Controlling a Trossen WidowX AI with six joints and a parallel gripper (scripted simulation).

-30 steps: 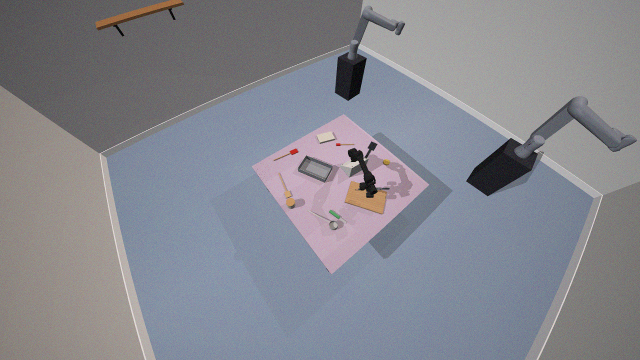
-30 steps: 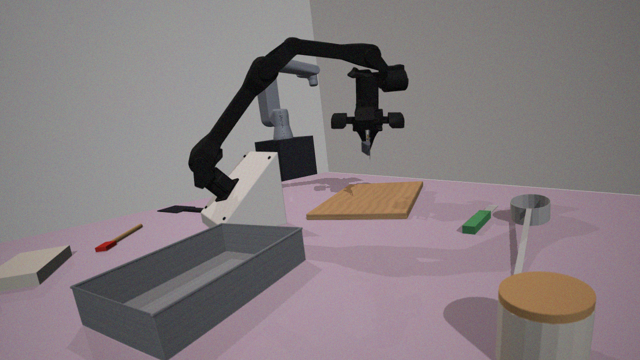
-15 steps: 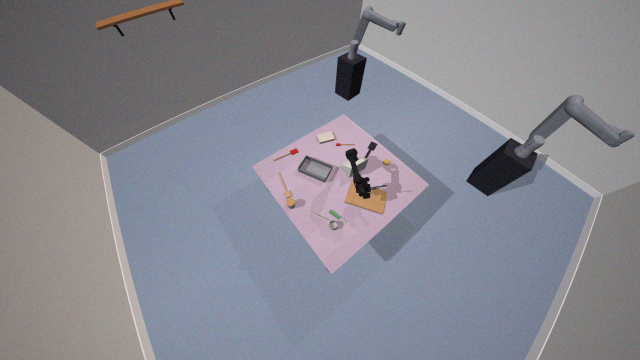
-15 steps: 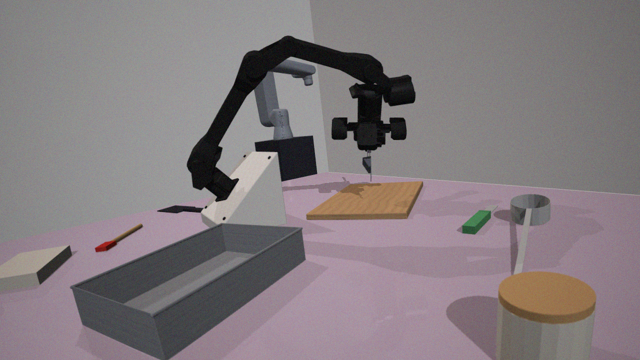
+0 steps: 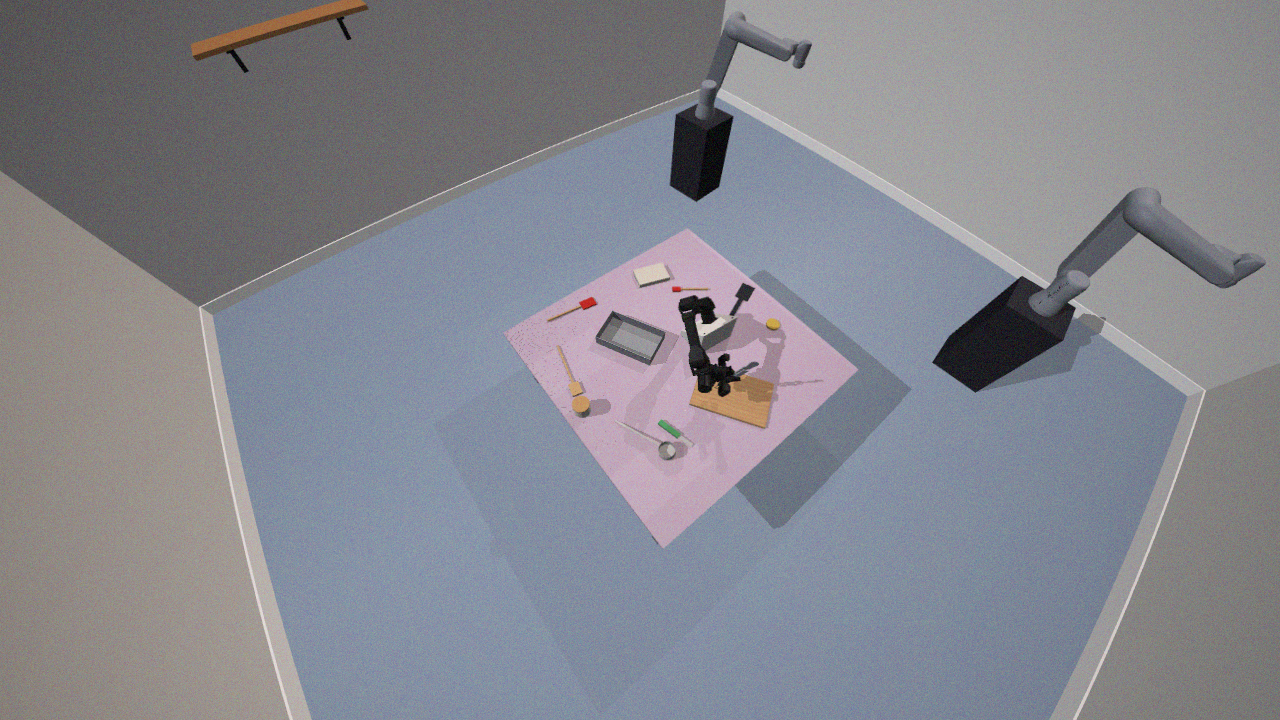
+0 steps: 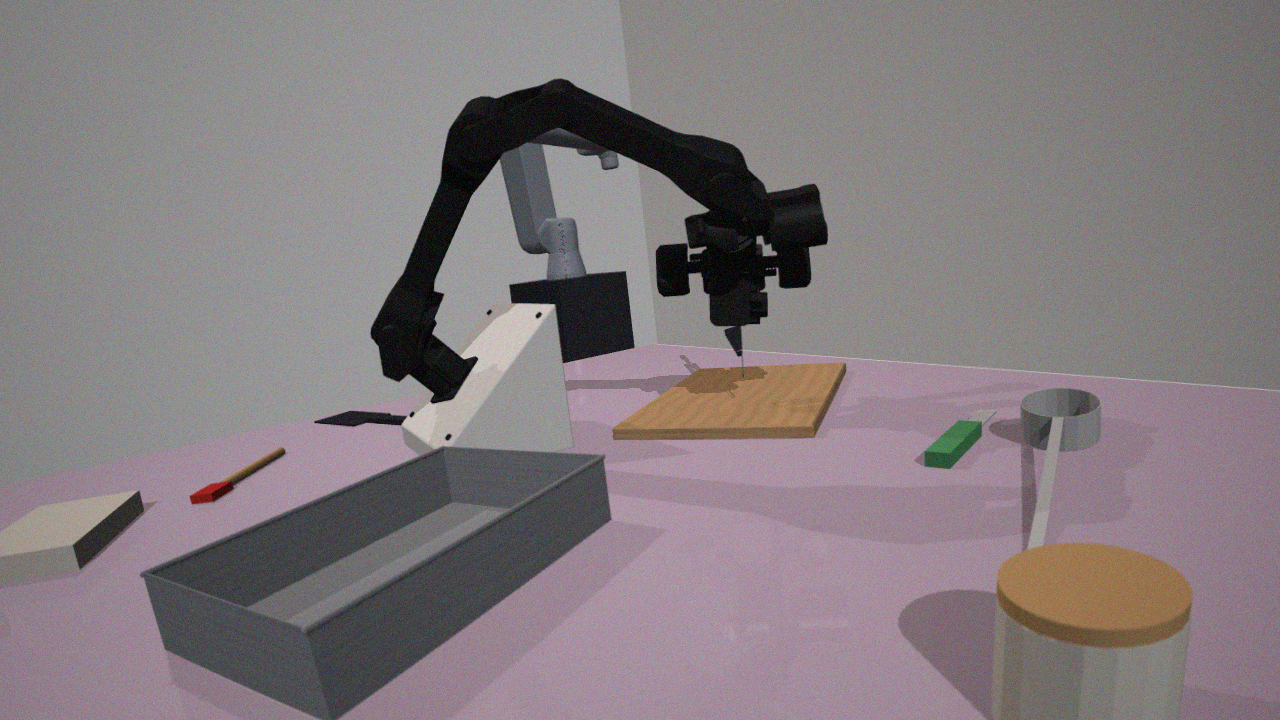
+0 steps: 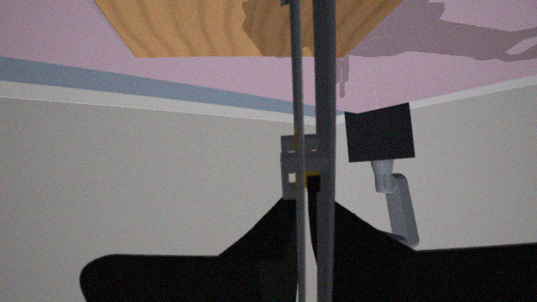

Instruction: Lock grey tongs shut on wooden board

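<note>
Right now my gripper tip is 3 cm short of the yellow mark, 4 cm to the left of it and 1 cm above it. The rest, counted from my gripper tip: black spatula 47 cm behind, 33 cm to the right, 15 cm below; wooden board 15 cm below; grey roasting tin 14 cm ahead, 56 cm to the right, 13 cm below.
</note>
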